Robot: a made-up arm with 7 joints. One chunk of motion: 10 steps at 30 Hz.
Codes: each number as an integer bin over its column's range. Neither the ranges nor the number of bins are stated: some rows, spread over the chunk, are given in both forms.
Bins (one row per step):
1: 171 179 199 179 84 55
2: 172 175 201 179 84 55
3: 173 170 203 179 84 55
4: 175 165 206 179 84 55
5: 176 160 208 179 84 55
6: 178 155 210 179 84 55
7: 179 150 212 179 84 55
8: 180 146 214 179 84 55
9: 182 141 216 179 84 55
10: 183 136 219 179 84 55
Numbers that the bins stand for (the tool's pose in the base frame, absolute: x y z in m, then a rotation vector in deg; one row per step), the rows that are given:
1: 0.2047 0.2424 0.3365 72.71 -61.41 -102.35
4: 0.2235 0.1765 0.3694 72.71 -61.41 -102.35
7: 0.2424 0.1059 0.3976 72.71 -61.41 -102.35
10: 0.2612 0.0400 0.4306 72.71 -61.41 -102.35
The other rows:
2: 0.2094 0.2235 0.3459 72.71 -61.41 -102.35
3: 0.2141 0.2000 0.3553 72.71 -61.41 -102.35
5: 0.2282 0.1529 0.3788 72.71 -61.41 -102.35
6: 0.2376 0.1294 0.3882 72.71 -61.41 -102.35
8: 0.2471 0.0871 0.4071 72.71 -61.41 -102.35
9: 0.2565 0.0635 0.4165 72.71 -61.41 -102.35

